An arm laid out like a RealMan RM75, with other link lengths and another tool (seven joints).
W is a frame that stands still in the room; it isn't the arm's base.
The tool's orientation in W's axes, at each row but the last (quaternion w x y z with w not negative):
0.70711 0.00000 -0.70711 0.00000
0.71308 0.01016 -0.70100 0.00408
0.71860 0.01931 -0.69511 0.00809
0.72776 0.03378 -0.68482 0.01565
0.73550 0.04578 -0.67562 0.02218
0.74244 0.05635 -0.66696 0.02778
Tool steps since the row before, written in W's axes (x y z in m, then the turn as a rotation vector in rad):
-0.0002 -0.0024 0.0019 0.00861 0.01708 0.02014
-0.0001 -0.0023 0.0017 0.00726 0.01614 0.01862
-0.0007 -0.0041 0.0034 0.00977 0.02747 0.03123
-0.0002 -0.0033 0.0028 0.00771 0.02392 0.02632
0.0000 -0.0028 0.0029 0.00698 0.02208 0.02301
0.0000 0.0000 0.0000 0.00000 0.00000 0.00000
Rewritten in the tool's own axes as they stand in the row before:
0.0019 -0.0024 0.0002 0.02014 0.01708 -0.00861
0.0017 -0.0023 0.0002 0.01861 0.01615 -0.00727
0.0034 -0.0040 0.0010 0.03112 0.02759 -0.00980
0.0029 -0.0032 0.0006 0.02618 0.02405 -0.00779
0.0030 -0.0027 0.0005 0.02287 0.02217 -0.00716
0.0000 0.0000 0.0000 0.00000 0.00000 0.00000

